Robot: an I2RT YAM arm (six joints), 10 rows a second.
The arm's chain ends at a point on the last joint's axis. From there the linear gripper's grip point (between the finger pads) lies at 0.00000 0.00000 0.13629 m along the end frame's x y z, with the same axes.
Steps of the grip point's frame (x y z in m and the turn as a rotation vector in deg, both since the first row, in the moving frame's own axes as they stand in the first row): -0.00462, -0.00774, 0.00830, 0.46, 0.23, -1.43; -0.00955, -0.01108, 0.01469, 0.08, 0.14, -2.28; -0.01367, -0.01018, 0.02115, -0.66, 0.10, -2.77; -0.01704, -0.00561, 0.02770, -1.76, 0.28, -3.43; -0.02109, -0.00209, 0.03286, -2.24, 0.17, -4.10; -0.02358, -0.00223, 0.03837, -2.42, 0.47, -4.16; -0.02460, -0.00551, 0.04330, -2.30, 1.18, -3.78; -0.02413, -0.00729, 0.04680, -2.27, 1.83, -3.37; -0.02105, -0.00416, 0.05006, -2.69, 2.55, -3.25
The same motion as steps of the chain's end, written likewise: -0.00515, -0.00664, 0.00831, 0.46, 0.23, -1.43; -0.00988, -0.01088, 0.01469, 0.08, 0.14, -2.28; -0.01395, -0.01174, 0.02116, -0.66, 0.10, -2.77; -0.01783, -0.00977, 0.02777, -1.76, 0.28, -3.43; -0.02168, -0.00740, 0.03296, -2.24, 0.17, -4.10; -0.02491, -0.00794, 0.03850, -2.42, 0.47, -4.16; -0.02758, -0.01088, 0.04344, -2.30, 1.18, -3.78; -0.02864, -0.01256, 0.04698, -2.27, 1.83, -3.37; -0.02729, -0.01038, 0.05035, -2.69, 2.55, -3.25
